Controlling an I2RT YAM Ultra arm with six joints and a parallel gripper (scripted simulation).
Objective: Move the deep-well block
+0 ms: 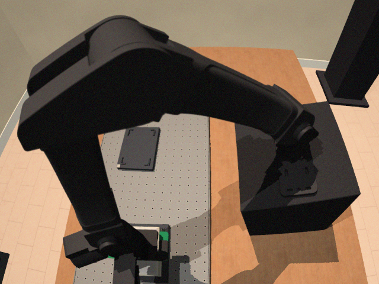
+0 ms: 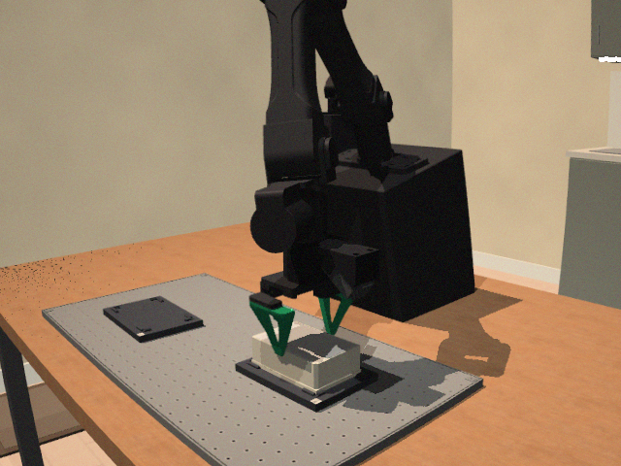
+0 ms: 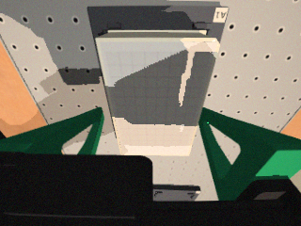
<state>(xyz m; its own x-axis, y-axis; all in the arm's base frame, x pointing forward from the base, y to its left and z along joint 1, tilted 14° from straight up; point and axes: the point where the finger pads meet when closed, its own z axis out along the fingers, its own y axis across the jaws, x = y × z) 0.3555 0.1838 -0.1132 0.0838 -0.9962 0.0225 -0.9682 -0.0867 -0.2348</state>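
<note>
My gripper is now 2 cm above the 96-well deep-well block. From my hand the other things lie so: nest N1: 5 cm below; then nest N2: 8 cm ahead, 33 cm to the right, 5 cm below.
</note>
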